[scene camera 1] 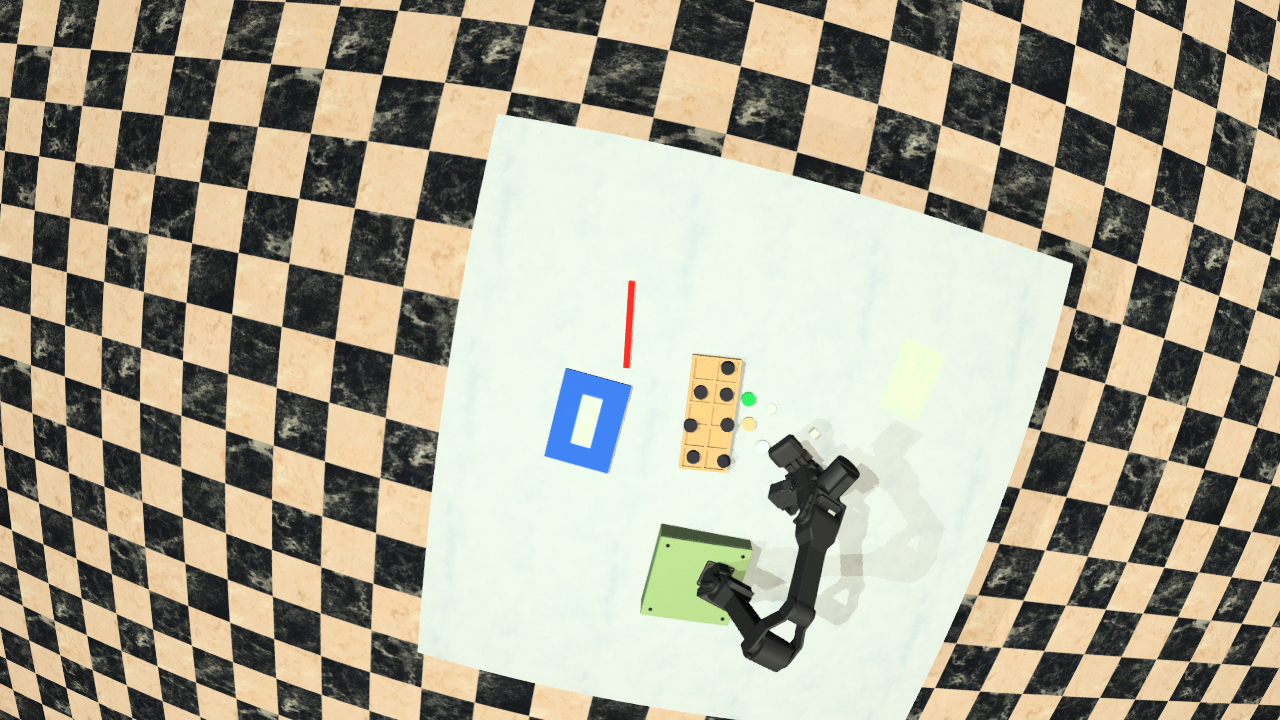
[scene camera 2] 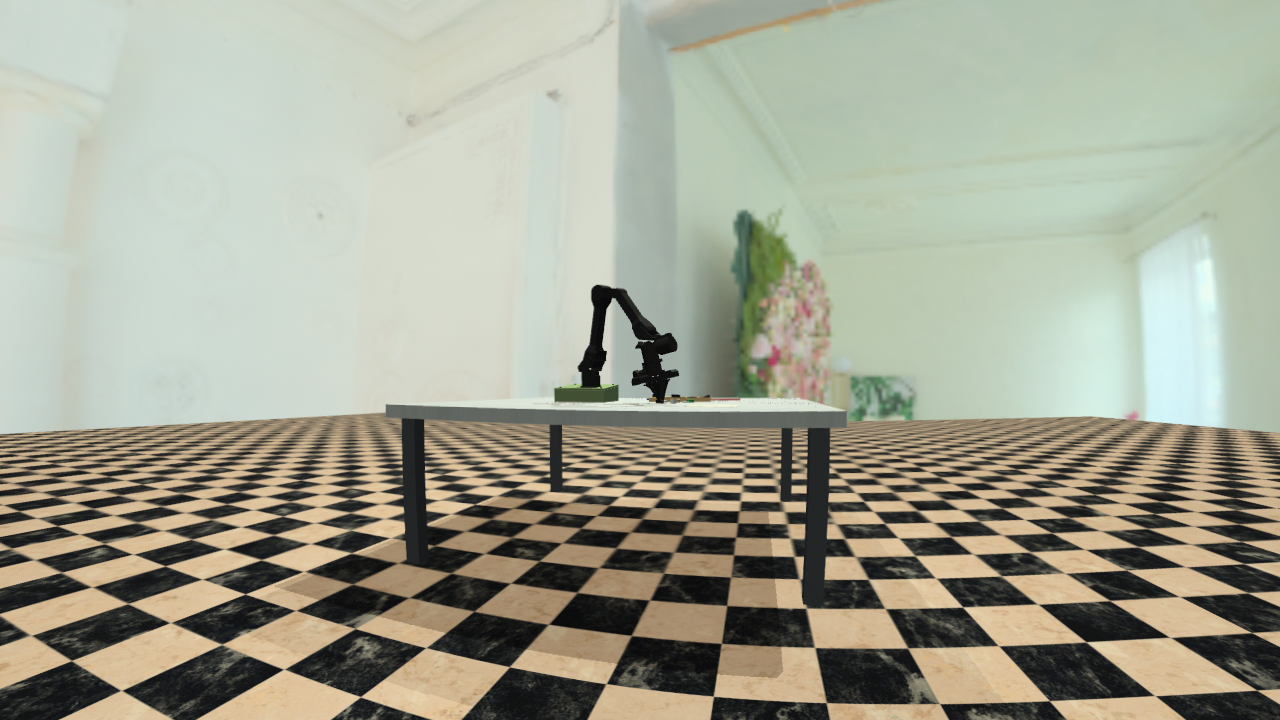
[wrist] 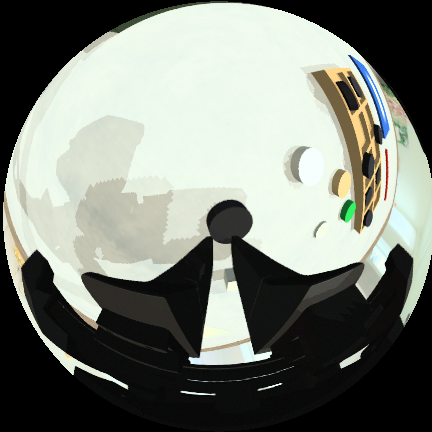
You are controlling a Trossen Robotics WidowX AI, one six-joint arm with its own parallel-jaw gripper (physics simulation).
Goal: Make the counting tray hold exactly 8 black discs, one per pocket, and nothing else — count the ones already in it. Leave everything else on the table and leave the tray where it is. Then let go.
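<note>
The tan counting tray [scene camera 1: 703, 367] [wrist: 334, 92] lies flat mid-table with several black discs in its pockets, such as one disc [scene camera 1: 727, 367] at the far end. My gripper [scene camera 1: 789, 450] [scene camera 2: 656, 395] [wrist: 221, 241] is low at the table, right of the tray's near end. It is shut on a loose black disc [wrist: 228, 217] held at the fingertips. That disc is hidden under the arm in the top view.
A green disc [scene camera 1: 747, 399] [wrist: 347, 210], a tan disc [scene camera 1: 749, 423] [wrist: 342, 183] and white discs [wrist: 309, 165] [wrist: 322, 229] lie beside the tray. A small white cube [wrist: 228, 280], a blue frame [scene camera 1: 562, 429], a red stick [scene camera 1: 629, 323], a pale yellow patch [scene camera 1: 912, 376] and the green arm base [scene camera 1: 687, 572] are on the table.
</note>
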